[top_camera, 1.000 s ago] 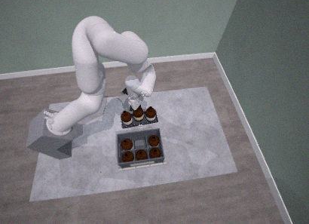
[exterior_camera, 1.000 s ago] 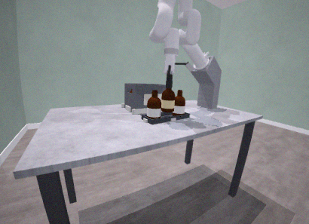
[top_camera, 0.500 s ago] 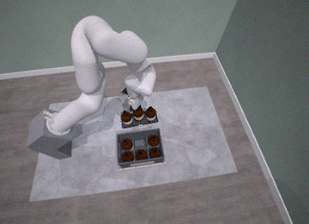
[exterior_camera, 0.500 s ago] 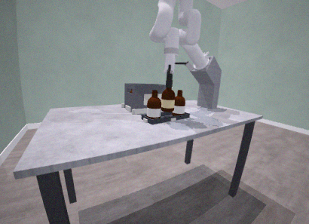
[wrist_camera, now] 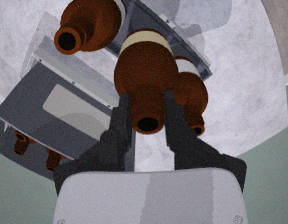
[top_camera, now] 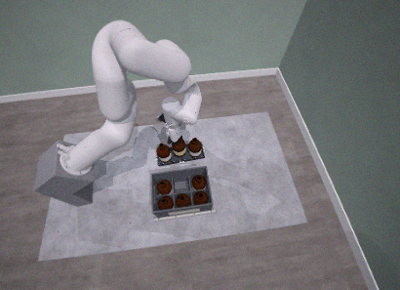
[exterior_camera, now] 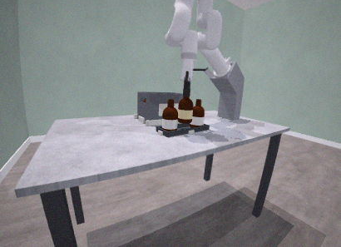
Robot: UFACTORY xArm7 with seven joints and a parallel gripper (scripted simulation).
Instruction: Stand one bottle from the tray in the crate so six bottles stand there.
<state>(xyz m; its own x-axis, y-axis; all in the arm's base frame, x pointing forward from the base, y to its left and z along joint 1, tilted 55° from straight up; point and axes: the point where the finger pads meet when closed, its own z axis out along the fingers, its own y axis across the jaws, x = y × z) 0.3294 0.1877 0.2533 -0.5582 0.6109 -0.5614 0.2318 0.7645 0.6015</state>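
Right now my hand is 70 mm above the glass bottle. The rest, counted from my hand: grey crate 80 mm ahead, 240 mm to the right, 110 mm below; then dark tray 180 mm below.
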